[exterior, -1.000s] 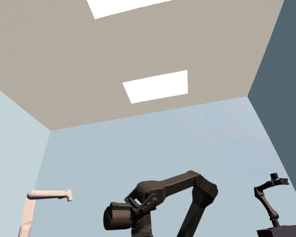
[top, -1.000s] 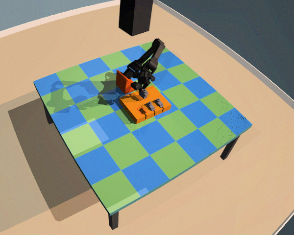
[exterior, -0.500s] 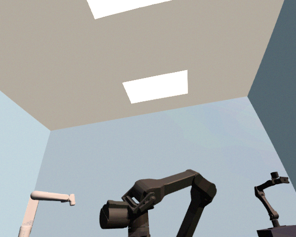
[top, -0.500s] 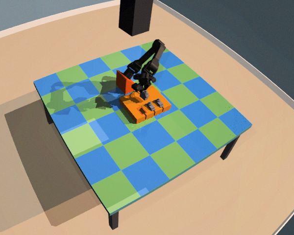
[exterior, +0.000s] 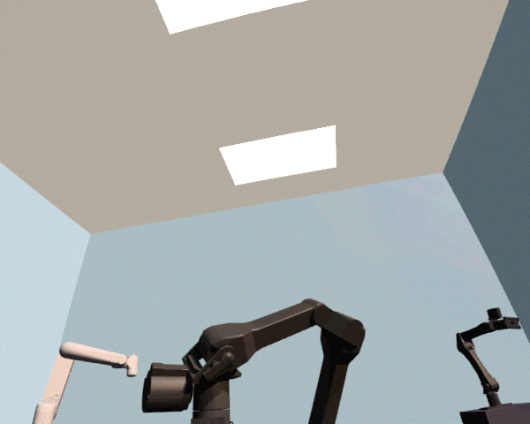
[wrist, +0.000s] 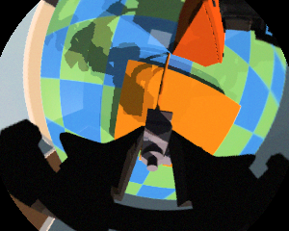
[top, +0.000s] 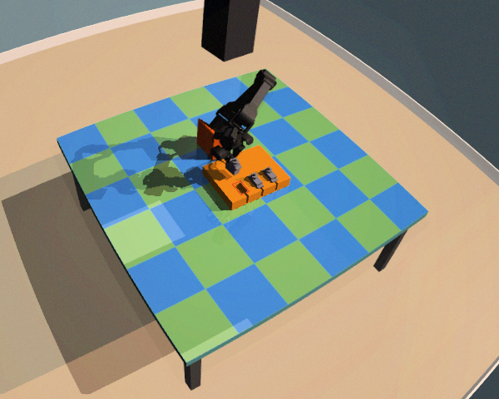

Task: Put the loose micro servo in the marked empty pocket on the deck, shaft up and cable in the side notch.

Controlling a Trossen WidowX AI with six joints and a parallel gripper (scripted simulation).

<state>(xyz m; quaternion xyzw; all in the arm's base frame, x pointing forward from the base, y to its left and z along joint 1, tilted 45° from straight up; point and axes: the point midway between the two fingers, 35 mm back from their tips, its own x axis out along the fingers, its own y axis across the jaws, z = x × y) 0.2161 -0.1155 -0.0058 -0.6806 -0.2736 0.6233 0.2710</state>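
My gripper tip is now 10 cm above the orange deck and 7 cm to the right of it.
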